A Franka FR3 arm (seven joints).
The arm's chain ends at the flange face. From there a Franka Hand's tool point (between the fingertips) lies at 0.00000 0.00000 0.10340 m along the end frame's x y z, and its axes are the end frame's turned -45 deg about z.
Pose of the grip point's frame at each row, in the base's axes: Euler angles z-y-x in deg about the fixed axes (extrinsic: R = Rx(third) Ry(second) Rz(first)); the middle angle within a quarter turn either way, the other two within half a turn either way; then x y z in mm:
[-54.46 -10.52 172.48 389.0 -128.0 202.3]
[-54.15 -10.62 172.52 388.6 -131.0 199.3]
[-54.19 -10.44 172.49 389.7 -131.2 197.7]
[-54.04 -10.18 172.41 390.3 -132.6 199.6]
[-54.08 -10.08 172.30 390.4 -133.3 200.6]
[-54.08 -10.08 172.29 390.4 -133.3 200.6]
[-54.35 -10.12 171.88 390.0 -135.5 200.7]
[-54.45 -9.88 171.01 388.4 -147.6 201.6]
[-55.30 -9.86 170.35 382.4 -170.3 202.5]
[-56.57 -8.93 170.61 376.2 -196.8 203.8]
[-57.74 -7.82 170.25 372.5 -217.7 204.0]
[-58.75 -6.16 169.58 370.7 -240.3 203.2]
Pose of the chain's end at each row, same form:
[-9.46 -10.52 172.48 407.9 -114.7 303.1]
[-9.15 -10.62 172.52 407.7 -117.8 300.1]
[-9.19 -10.44 172.49 408.4 -117.9 298.5]
[-9.04 -10.18 172.41 408.6 -119.2 300.5]
[-9.08 -10.08 172.30 408.5 -119.7 301.5]
[-9.08 -10.08 172.29 408.5 -119.6 301.5]
[-9.35 -10.12 171.88 408.2 -121.1 301.5]
[-9.45 -9.88 171.01 406.1 -131.7 302.2]
[-10.30 -9.86 170.35 400.1 -153.2 302.9]
[-11.57 -8.93 170.61 392.3 -180.1 304.6]
[-12.74 -7.82 170.25 386.6 -200.4 305.0]
[-13.75 -6.16 169.58 381.8 -221.7 304.3]

